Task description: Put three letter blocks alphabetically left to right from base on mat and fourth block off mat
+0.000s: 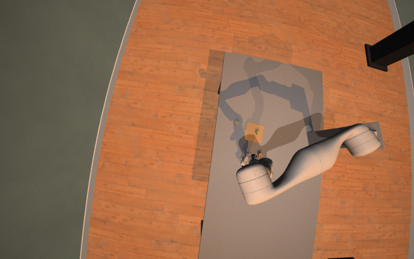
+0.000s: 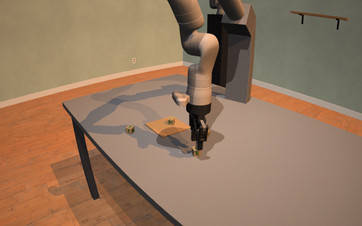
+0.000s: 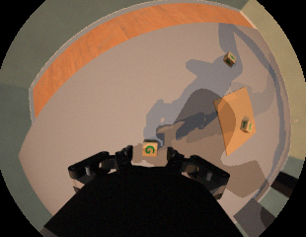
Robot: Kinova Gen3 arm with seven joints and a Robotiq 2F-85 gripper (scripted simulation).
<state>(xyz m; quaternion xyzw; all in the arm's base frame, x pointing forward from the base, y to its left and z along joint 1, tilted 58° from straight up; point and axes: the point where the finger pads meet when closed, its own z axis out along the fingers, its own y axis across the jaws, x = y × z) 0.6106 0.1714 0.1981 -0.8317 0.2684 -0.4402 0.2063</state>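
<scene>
Right now the mat is 23 cm to the right of my hand, 6 cm behind it and 5 cm below it.
</scene>
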